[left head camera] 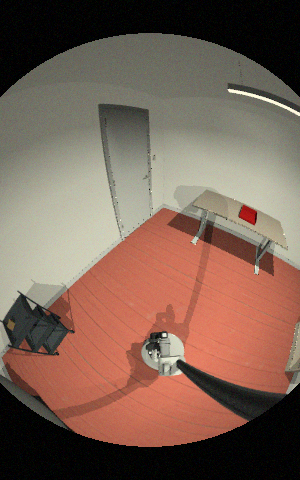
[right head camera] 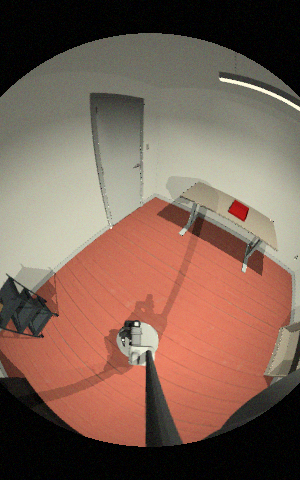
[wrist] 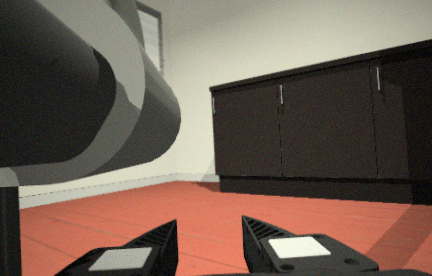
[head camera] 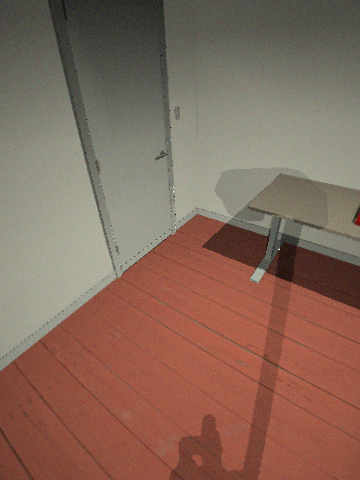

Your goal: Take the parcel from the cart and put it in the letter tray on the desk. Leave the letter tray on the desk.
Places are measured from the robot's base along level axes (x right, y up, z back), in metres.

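Pixels of known places: gripper, fingertip midpoint: (left head camera: 154, 358) (right head camera: 126, 346) (wrist: 210, 237).
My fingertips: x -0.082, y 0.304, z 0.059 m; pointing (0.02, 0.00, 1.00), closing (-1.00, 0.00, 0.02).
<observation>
Behind a point stands the place of what it marks.
My gripper (wrist: 210, 237) {x -0.082, y 0.305, z 0.059 m} is open in the wrist view, its two black fingers apart with floor showing between them. A dark three-tier cart (left head camera: 30, 327) {x -1.110, y 0.639, z 0.009 m} (right head camera: 26, 310) {x -1.248, y 0.369, z -0.008 m} stands by the wall at the left in both side head views. A small tan parcel (left head camera: 11, 325) {x -1.385, y 0.664, z 0.102 m} lies on the cart's top tier, near the outer edge; in the right head view it is mostly cut off. The red letter tray (left head camera: 248, 214) {x 1.373, y 0.694, z -1.417 m} (right head camera: 239, 210) {x 1.370, y 0.695, z -1.412 m} sits on the desk (left head camera: 222, 209) {x 0.926, y 0.692, z -1.508 m} (right head camera: 207, 196) {x 0.919, y 0.692, z -1.672 m} (head camera: 300, 197) {x 0.921, y 0.692, z -1.734 m} at the back right; its edge shows at the right of the head view.
A grey door (head camera: 122, 130) {x -0.395, y 1.173, z -1.962 m} (left head camera: 131, 170) {x -0.342, y 1.072, z -2.032 m} (right head camera: 120, 160) {x -0.358, y 1.050, z -2.011 m} is in the left wall near the corner. A dark cabinet (wrist: 325, 125) {x -0.840, y 0.467, z 1.616 m} stands along a wall in the wrist view. A light-coloured piece of furniture (right head camera: 282, 350) {x 2.076, y 0.071, z 0.718 m} stands at the right edge. My arm and base are folded together below the head.
</observation>
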